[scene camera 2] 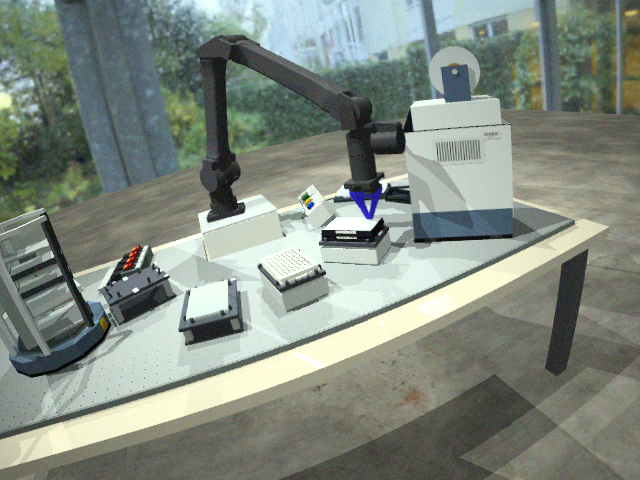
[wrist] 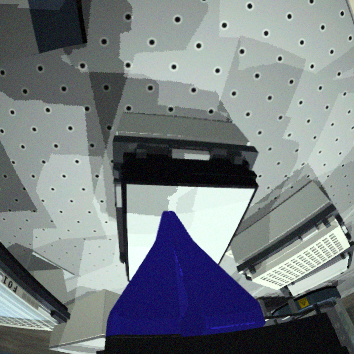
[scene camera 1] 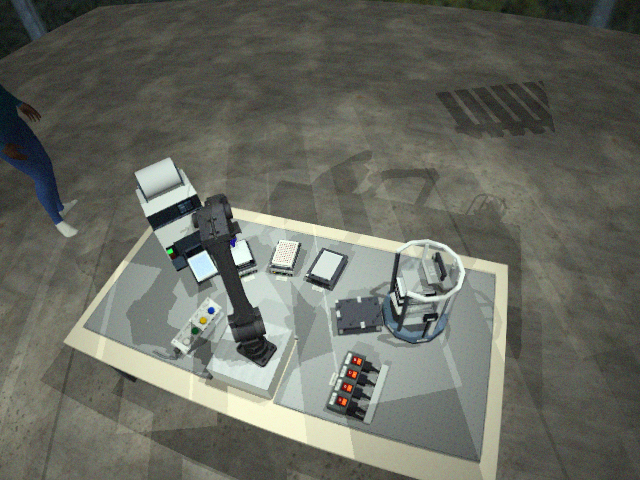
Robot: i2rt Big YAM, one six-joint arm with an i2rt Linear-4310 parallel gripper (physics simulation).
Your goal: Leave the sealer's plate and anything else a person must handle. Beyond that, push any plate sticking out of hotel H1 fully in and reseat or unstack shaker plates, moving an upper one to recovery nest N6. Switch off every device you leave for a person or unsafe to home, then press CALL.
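Pixels of known places: gripper, fingertip midpoint: (scene camera 2: pixel 369 219) (wrist: pixel 167 217) (scene camera 1: pixel 233 245); arm's base, origin of the base link: (scene camera 2: pixel 226 214) (scene camera 1: pixel 256 349).
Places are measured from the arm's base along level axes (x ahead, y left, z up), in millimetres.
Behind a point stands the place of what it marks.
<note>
My gripper (scene camera 1: pixel 233 241) {x 331, y 367, z 1 mm} (scene camera 2: pixel 368 217) {x 331, y 367, z 1 mm} (wrist: pixel 167 217) {x 331, y 367, z 1 mm} is shut and empty, pointing down with its tip just over the white top of a dark plate stack (scene camera 2: pixel 353 224) {x 326, y 328, z -5 mm} (wrist: pixel 210 210) {x 355, y 351, z -5 mm} on the shaker nearest the sealer; contact cannot be told. Two labels show one above the other on the stack. A white well plate (scene camera 1: pixel 285 253) {x 413, y 158, z -20 mm} (scene camera 2: pixel 290 264) {x 432, y 166, z -19 mm} (wrist: pixel 305 257) {x 421, y 173, z -20 mm} sits on the neighbouring shaker. The sealer (scene camera 1: pixel 168 198) {x 267, y 589, z 243 mm} (scene camera 2: pixel 460 170) {x 386, y 585, z 89 mm} has a pale plate (scene camera 1: pixel 201 266) {x 164, y 393, z 36 mm} at its front. Hotel (scene camera 1: pixel 417 335) {x 331, y -461, z -36 mm} (scene camera 2: pixel 56 356) {x 547, y -358, z -54 mm} holds several plates. Switches (scene camera 1: pixel 347 386) {x 49, y -327, z -37 mm} (scene camera 2: pixel 135 256) {x 90, y -307, z -34 mm} glow red. The button panel (scene camera 1: pixel 193 321) {x -29, y 284, z -12 mm} (scene camera 2: pixel 318 211) {x 80, y 277, z -34 mm} stands beside the arm base.
A pale-topped plate (scene camera 1: pixel 328 264) {x 460, y -21, z -40 mm} (scene camera 2: pixel 208 299) {x 464, y -14, z -40 mm} lies on a dark nest right of the well plate in scene camera 1. A bare dark nest (scene camera 1: pixel 359 314) {x 306, y -240, z -27 mm} (scene camera 2: pixel 136 284) {x 330, y -218, z -27 mm} stands beside the hotel. A person (scene camera 1: pixel 25 149) stands off the table at the left of scene camera 1.
</note>
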